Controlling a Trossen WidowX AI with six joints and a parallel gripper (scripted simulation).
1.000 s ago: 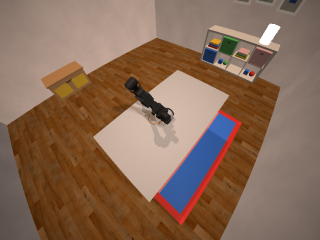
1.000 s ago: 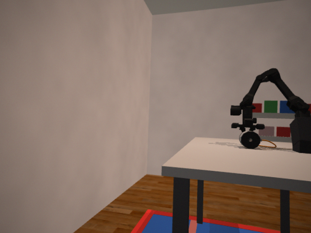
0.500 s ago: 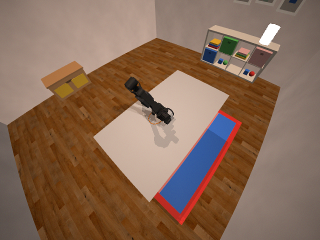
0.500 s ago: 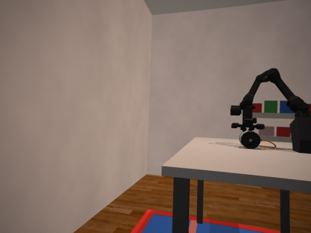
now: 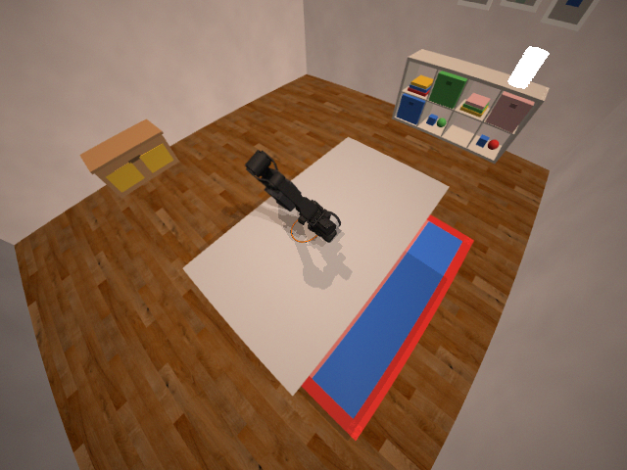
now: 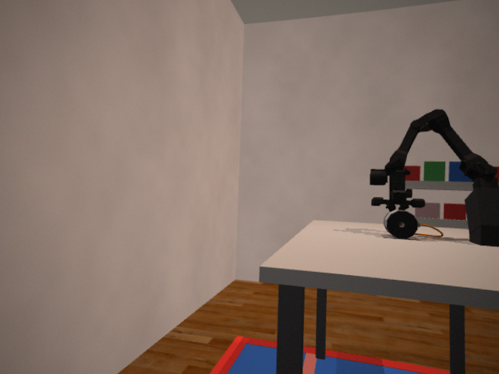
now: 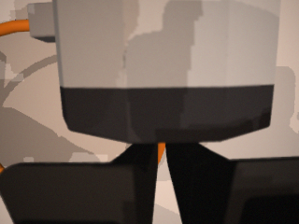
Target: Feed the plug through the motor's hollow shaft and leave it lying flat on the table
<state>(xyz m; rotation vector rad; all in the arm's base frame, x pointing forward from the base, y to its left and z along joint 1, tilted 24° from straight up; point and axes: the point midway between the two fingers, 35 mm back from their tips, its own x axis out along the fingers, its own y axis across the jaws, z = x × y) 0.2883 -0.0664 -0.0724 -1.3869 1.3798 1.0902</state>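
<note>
Right now my hand is 50 mm to the right of the grey plug and 30 mm above it.
</note>
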